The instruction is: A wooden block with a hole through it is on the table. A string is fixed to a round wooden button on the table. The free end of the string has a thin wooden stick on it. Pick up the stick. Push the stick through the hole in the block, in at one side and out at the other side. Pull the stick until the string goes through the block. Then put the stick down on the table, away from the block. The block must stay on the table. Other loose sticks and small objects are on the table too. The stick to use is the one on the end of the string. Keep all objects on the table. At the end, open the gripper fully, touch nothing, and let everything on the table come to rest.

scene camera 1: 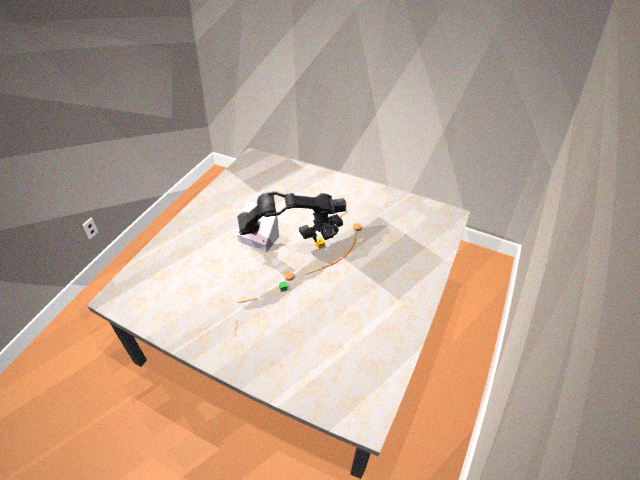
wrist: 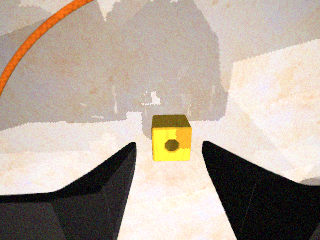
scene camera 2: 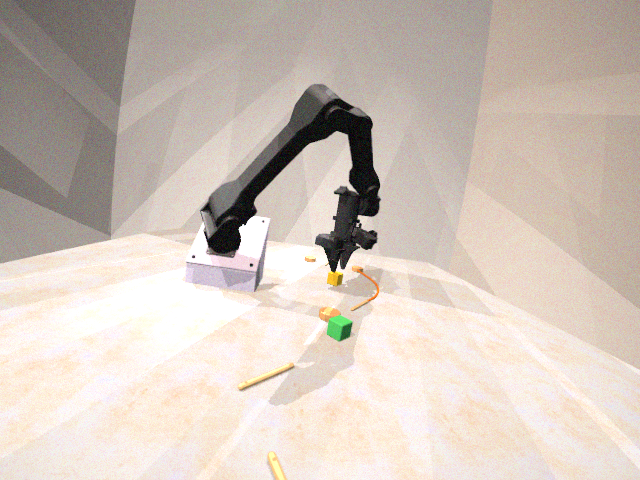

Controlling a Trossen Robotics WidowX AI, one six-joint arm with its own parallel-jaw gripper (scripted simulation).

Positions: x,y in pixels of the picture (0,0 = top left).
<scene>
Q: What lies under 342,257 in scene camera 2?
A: The gripper.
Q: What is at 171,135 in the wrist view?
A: A yellow wooden block.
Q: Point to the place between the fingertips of the gripper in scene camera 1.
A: At 321,240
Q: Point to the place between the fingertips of the gripper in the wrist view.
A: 169,146
</scene>
